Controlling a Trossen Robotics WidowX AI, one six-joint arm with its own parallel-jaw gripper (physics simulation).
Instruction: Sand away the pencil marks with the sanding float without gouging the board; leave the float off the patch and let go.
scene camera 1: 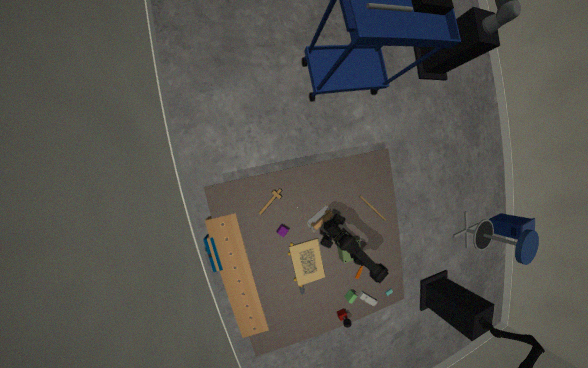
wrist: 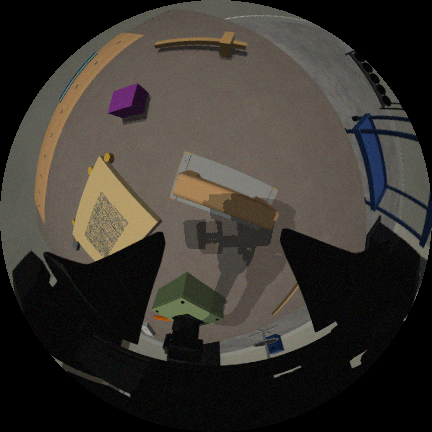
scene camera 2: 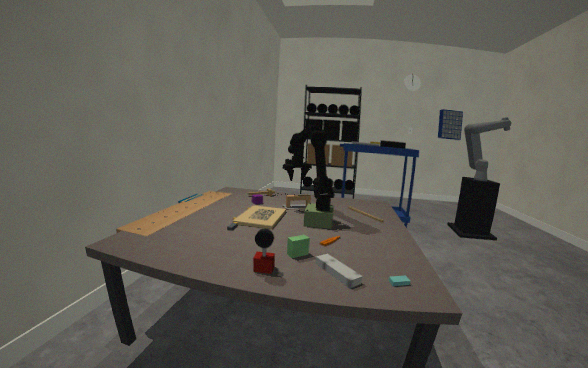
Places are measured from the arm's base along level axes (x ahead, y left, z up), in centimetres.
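Pixels of known places: gripper, fingertip midpoint: [wrist: 223, 236] [scene camera 2: 296, 180]; arm's base, origin of the base link: [wrist: 187, 319] [scene camera 2: 323, 209].
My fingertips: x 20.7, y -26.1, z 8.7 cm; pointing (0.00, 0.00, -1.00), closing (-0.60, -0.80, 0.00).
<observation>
For each thing: its top centre in the pictures, then the offset to it from my fingertips.
- sanding float, middle of its top: [wrist: 229, 204] [scene camera 2: 298, 195] [scene camera 1: 323, 221] dx -1.4, dy -0.7, dz -9.3 cm
- pale yellow board, middle of its top: [wrist: 99, 229] [scene camera 2: 261, 214] [scene camera 1: 307, 262] dx +11.4, dy +28.2, dz -15.0 cm
- purple block, middle of its top: [wrist: 121, 97] [scene camera 1: 283, 231] [scene camera 2: 257, 195] dx +25.1, dy +1.6, dz -11.8 cm
- wooden cross-shaped piece, middle of its top: [wrist: 197, 34] [scene camera 1: 270, 202] [scene camera 2: 261, 189] dx +29.9, dy -18.2, dz -12.3 cm
- green block, middle of its top: [scene camera 2: 298, 237] [scene camera 1: 352, 299] dx -17.3, dy +63.5, dz -10.0 cm
The sanding float [scene camera 1: 317, 217] [scene camera 2: 298, 198] [wrist: 225, 173], a grey plate with a wooden bar handle, lies flat on the table, handle up, off the board. The pale yellow board [scene camera 1: 294, 250] [scene camera 2: 242, 221] [wrist: 136, 216] lies beside it. A dark scribbled patch of pencil marks [scene camera 1: 308, 261] [scene camera 2: 262, 214] [wrist: 105, 225] shows on the board. My gripper [scene camera 1: 327, 227] [scene camera 2: 297, 177] [wrist: 223, 236] is open and empty, raised above the table near the float. In the wrist view the handle lies just beyond the fingertips, partly in the arm's shadow.
A purple block [scene camera 1: 283, 230] [scene camera 2: 257, 199] [wrist: 128, 101] and a wooden cross-shaped piece [scene camera 1: 270, 201] [wrist: 192, 42] lie past the board and float. A long holed plank [scene camera 1: 236, 270] [scene camera 2: 175, 212] lies along the far left edge. A green block [scene camera 2: 298, 246] and red block [scene camera 2: 264, 263] stand nearer scene camera 2.
</observation>
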